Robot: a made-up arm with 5 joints.
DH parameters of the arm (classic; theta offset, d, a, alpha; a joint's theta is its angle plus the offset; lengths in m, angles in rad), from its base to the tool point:
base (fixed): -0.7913 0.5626 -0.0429 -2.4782
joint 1: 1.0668 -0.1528 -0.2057 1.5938
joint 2: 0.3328 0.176 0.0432 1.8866
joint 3: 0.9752 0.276 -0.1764 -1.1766
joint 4: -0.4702 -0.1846 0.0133 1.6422
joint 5: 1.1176 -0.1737 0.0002 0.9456
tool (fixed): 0.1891 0.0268 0 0
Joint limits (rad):
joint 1: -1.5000..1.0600
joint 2: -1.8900..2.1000
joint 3: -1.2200..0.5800
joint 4: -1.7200..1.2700
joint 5: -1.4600..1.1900
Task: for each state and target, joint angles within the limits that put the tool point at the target. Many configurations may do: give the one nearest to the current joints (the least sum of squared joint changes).
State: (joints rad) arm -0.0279 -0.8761 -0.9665 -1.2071 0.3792
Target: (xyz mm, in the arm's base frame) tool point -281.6 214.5 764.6
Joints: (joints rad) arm -0.7626 -1.4856 -1.2200 -0.6345 0.2213
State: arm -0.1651 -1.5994 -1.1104 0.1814 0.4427
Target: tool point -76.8 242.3 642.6
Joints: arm -0.5616 -1.8900 -0.8409 0.9672 0.2951
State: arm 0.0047 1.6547 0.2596 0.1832 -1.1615
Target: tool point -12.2 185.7 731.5
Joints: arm 0.0289 1.5266 0.1000 0.1692 -1.1618
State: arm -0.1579 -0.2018 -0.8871 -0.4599 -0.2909
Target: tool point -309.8 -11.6 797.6
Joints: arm -0.7318 -0.2963 -0.8046 -1.2182 -0.2308
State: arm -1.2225 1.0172 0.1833 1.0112 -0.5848
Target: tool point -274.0 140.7 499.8
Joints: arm -1.1397 1.5090 0.5273 1.1458 -0.6291
